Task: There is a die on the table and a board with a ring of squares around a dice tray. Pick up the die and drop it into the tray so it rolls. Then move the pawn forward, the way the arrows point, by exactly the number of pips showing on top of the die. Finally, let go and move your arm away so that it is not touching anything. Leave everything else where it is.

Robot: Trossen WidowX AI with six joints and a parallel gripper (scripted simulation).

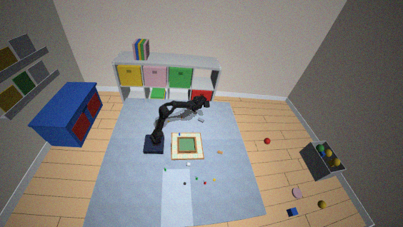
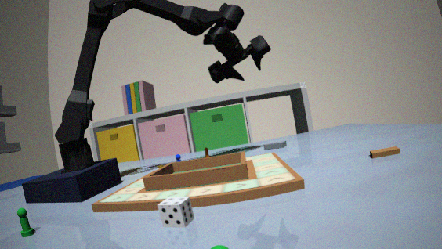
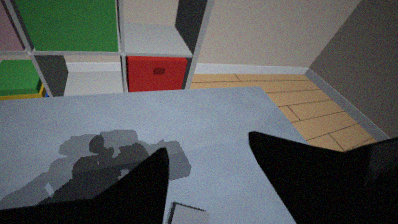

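Now: the white die 51 cm to the right of my gripper tip, 22 cm below it and 18 cm behind it. Also, from my gripper tip: grey block (22 cm below, 3 cm ahead, 2 cm to the right); orange pawn (21 cm below, 18 cm behind, 3 cm to the left); blue pawn (22 cm behind, 20 cm to the right, 20 cm below).
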